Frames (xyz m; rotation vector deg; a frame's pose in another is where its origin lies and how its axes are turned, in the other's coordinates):
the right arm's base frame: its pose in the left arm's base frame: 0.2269 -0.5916 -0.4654 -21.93 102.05 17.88
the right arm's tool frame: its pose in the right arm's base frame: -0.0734 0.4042 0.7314 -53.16 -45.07 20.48
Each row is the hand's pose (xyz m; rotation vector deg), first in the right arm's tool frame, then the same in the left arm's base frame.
Working: the right arm's tool frame: its pose in the left arm's base frame: 0.7199 0.0798 -0.5646 -27.90 47.38 77.79

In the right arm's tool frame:
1: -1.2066 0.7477 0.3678 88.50 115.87 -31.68
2: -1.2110 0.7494 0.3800 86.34 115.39 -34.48
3: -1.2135 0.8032 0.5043 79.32 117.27 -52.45
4: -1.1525 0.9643 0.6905 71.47 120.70 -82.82
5: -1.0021 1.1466 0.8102 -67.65 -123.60 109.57
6: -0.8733 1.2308 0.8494 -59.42 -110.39 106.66
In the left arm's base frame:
1: 0.0766 -0.3057 0.6954 -32.73 148.53 -57.56
2: 0.0778 -0.2993 0.7068 -35.19 146.05 -57.66
3: 0.0546 -0.2000 0.7959 -46.10 133.01 -67.88
4: -0.0583 0.0055 0.8927 -57.84 110.67 -89.48
5: -0.2071 0.2244 0.8828 -62.03 89.84 -114.50
6: -0.2796 0.3525 0.8231 -61.05 79.15 -131.30

